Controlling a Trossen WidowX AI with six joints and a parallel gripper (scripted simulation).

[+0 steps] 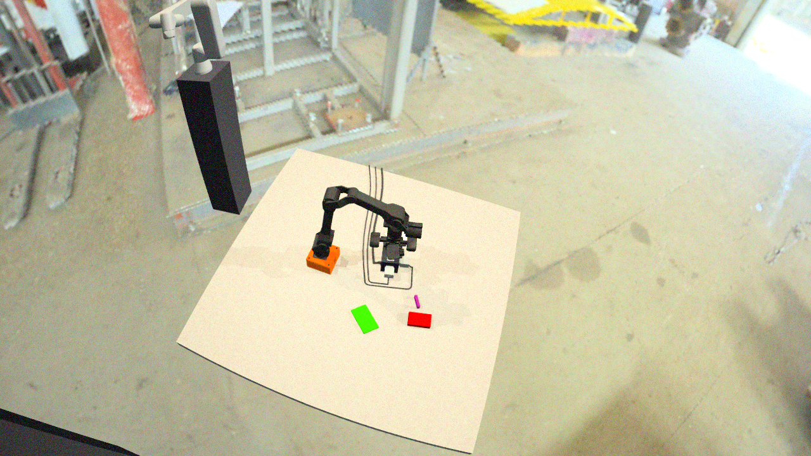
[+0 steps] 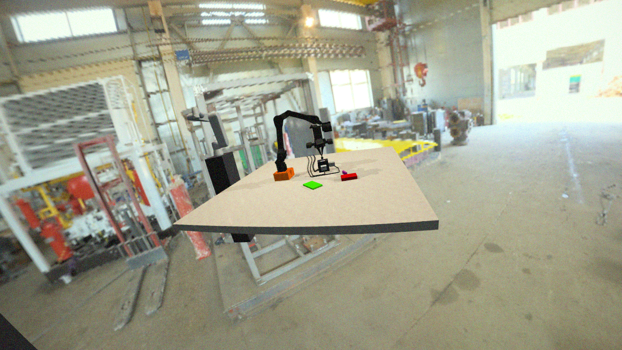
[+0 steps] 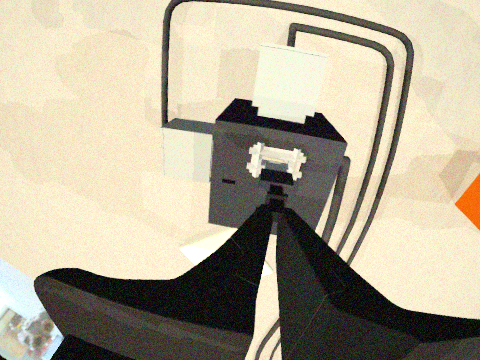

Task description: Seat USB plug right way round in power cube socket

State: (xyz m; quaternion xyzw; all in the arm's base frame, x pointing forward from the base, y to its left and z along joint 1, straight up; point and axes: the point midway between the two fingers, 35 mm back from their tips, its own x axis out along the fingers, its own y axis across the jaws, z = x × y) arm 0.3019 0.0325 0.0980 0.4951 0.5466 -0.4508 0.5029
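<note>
My gripper tip is 50 mm above the USB socket. Round my gripper tip: white card: 180 mm to the left, 120 mm below, 10 mm ahead; then USB plug: 20 mm below; then small magenta stick: 150 mm to the right, 150 mm ahead, 110 mm below.
</note>
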